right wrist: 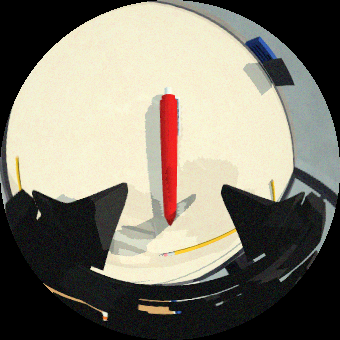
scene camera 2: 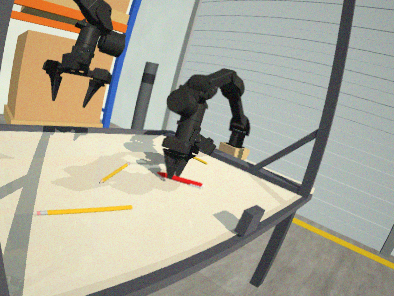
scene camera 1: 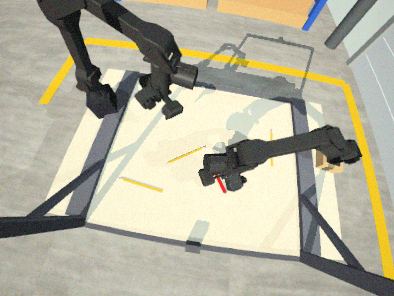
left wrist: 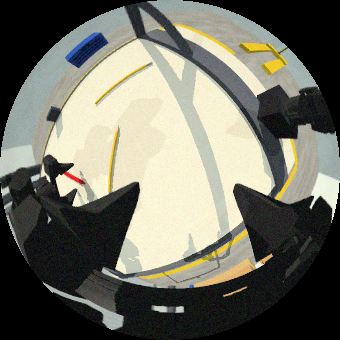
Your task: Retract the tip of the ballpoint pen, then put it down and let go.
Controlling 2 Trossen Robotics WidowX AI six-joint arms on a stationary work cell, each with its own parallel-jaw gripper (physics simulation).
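Seen in the pictures: left gripper, fingertip midpoint: [scene camera 2: 67,104] [scene camera 1: 160,111] [left wrist: 189,187]; right gripper, fingertip midpoint: [right wrist: 176,188] [scene camera 2: 173,177] [scene camera 1: 215,176] [left wrist: 74,176]; left arm's base, origin of the base link: [scene camera 1: 97,94] [left wrist: 290,110]; right arm's base, origin of the base link: [scene camera 2: 235,145] [scene camera 1: 333,158].
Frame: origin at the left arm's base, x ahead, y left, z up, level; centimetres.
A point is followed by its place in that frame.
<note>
A red ballpoint pen [scene camera 1: 221,185] {x 41.9, y -49.6, z -9.4 cm} [scene camera 2: 187,180] {x 41.6, y -49.0, z -9.6 cm} [left wrist: 75,178] {x 41.0, y -44.5, z -9.6 cm} [right wrist: 169,150] {x 42.0, y -48.7, z -9.4 cm} lies on the pale table top [scene camera 1: 250,225] {x 48.4, y -67.4, z -10.6 cm} [scene camera 2: 165,235] {x 14.4, y -54.7, z -10.6 cm}. In the right wrist view its white button is at the upper end and its tapered red tip end points down; no writing point shows beyond the taper. My right gripper [scene camera 1: 220,181] {x 40.9, y -45.4, z -9.8 cm} [scene camera 2: 173,172] {x 40.9, y -45.4, z -9.8 cm} [right wrist: 176,188] {x 40.9, y -45.4, z -9.8 cm} is open and low over the pen, its fingers apart on either side of the pen's tip half, not gripping it. My left gripper [scene camera 1: 159,105] {x 24.8, y -18.4, z 4.2 cm} [scene camera 2: 69,103] {x 24.8, y -18.4, z 4.2 cm} [left wrist: 189,187] {x 24.8, y -18.4, z 4.2 cm} is open and empty, high above the table, away from the pen.
Yellow pencils [scene camera 1: 186,154] {x 31.4, y -33.0, z -9.9 cm} [scene camera 1: 141,185] {x 10.7, y -41.3, z -10.0 cm} [scene camera 1: 271,147] lie around the pen on the table. A dark block [scene camera 1: 193,245] {x 25.3, y -66.6, z -5.0 cm} [scene camera 2: 250,220] {x 22.2, y -67.4, z -6.3 cm} stands at the table's near edge. Dark frame posts [scene camera 2: 328,100] {x 63.7, y -83.2, z 23.0 cm} rise at the table's corners.
</note>
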